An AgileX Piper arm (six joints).
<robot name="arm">
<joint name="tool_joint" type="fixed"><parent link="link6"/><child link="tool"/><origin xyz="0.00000 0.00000 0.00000" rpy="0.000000 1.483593 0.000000"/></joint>
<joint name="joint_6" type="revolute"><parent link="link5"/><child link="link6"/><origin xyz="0.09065 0.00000 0.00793"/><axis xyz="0.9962 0 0.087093"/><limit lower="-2.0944" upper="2.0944"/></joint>
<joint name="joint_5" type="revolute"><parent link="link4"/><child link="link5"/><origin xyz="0.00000 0.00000 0.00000"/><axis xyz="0 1 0"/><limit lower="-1.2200" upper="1.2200"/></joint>
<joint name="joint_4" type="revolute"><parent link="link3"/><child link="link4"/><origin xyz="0.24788 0.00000 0.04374"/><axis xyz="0.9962 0 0.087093"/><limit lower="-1.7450" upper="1.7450"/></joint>
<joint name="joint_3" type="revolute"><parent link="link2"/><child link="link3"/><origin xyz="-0.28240 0.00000 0.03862"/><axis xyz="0 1 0"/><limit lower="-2.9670" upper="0.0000"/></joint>
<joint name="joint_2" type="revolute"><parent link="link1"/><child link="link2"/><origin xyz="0.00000 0.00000 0.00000"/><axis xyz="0 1 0"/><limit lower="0.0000" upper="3.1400"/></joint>
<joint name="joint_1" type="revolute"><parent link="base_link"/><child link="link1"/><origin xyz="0.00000 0.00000 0.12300"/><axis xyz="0 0 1"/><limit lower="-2.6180" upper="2.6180"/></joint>
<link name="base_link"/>
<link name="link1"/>
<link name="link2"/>
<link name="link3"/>
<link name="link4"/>
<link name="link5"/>
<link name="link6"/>
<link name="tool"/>
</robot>
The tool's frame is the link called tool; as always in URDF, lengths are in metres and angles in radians.
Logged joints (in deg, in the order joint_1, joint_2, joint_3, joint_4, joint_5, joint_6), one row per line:
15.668 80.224 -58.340 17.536 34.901 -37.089
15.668 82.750 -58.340 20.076 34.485 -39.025
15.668 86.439 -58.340 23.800 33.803 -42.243
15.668 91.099 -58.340 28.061 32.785 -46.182
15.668 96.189 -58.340 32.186 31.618 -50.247
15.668 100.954 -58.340 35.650 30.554 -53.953
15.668 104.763 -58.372 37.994 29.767 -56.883
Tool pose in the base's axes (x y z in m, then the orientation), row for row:
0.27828 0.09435 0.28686 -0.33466 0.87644 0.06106 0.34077
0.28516 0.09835 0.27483 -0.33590 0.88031 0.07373 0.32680
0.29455 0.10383 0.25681 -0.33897 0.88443 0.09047 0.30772
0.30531 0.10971 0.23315 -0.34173 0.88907 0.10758 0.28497
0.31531 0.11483 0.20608 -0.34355 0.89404 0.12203 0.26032
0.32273 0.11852 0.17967 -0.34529 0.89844 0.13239 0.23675
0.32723 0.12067 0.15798 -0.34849 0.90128 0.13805 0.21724
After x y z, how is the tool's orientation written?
As a quaternion, x y z w.
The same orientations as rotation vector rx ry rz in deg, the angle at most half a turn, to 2 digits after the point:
-49.89 130.66 9.10
-50.42 132.13 11.07
-51.36 134.00 13.71
-52.37 136.24 16.49
-53.31 138.73 18.94
-54.24 141.12 20.80
-55.30 143.03 21.91

